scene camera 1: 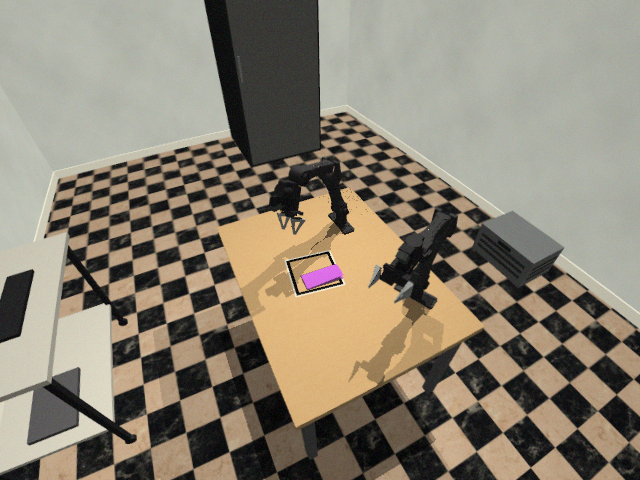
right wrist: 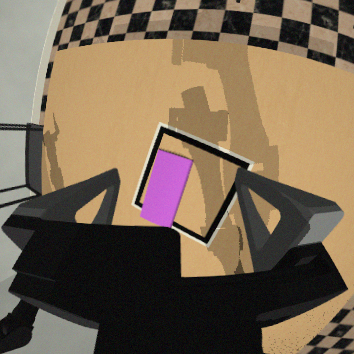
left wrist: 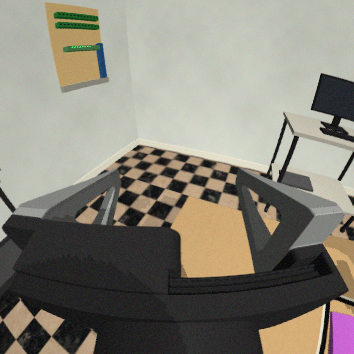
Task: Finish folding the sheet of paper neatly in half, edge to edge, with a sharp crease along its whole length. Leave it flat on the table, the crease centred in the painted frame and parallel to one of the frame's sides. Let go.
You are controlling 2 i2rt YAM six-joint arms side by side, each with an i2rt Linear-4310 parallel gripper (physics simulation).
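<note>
The magenta paper [scene camera 1: 322,277] [left wrist: 343,332] [right wrist: 166,189] lies folded over as a narrow strip on the table. It is off-centre in the painted frame [scene camera 1: 309,257] [left wrist: 325,330] [right wrist: 205,148], near the frame's left side in the right wrist view, and one short end crosses the frame's line. Its long edges run nearly parallel to that side, slightly turned. Which long edge is the crease, and how sharp it is, I cannot tell. My right gripper [scene camera 1: 289,230] [right wrist: 176,173] is open and empty, above the table beyond the frame. My left gripper [scene camera 1: 385,293] [left wrist: 177,174] is open and empty, raised right of the frame.
The wooden table [scene camera 1: 289,335] carries both arm bases along its right side. A white desk [scene camera 1: 31,320] stands off the table at the left. A dark cabinet [scene camera 1: 281,77] stands behind, and a grey box unit [scene camera 1: 522,240] is on the floor at the right.
</note>
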